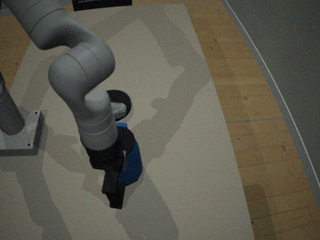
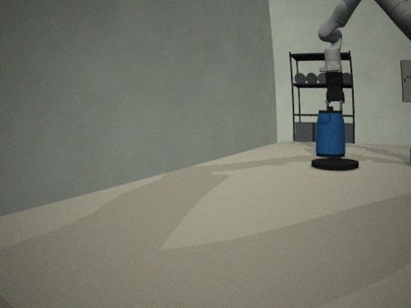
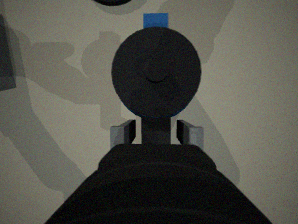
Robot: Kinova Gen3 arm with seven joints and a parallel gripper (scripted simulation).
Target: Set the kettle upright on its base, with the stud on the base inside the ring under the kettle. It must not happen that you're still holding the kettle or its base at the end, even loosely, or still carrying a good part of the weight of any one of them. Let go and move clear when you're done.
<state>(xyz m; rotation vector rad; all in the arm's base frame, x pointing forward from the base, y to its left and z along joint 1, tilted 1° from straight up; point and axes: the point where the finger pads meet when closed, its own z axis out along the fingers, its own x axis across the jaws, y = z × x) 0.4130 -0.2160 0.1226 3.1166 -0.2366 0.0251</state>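
Right now my hand is 7 cm above the blue kettle and 3 cm to the right of it. The rest, counted from my hand: base 33 cm to the left, 15 cm below, 4 cm behind.
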